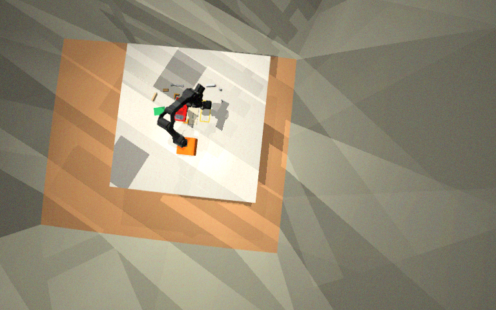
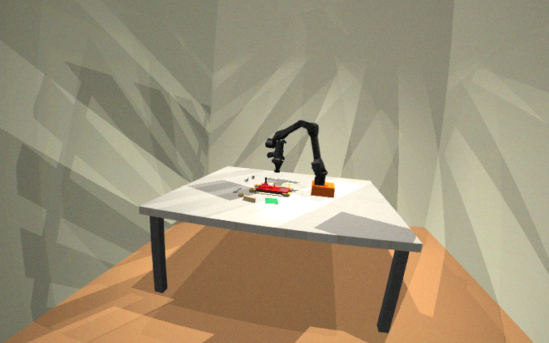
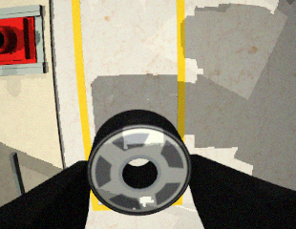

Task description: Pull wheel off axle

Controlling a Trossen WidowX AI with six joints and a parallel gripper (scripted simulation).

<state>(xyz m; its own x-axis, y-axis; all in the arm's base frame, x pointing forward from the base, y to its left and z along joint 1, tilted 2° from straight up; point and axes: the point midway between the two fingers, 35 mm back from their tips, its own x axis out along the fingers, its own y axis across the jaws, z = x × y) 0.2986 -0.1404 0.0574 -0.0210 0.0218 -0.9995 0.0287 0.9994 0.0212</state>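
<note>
My gripper tip is right at the wheel. From my gripper tip the other things lie so: upright axle 60 mm ahead, 90 mm to the left, 60 mm below; then green patch 30 mm behind, 410 mm to the left, 100 mm below.
</note>
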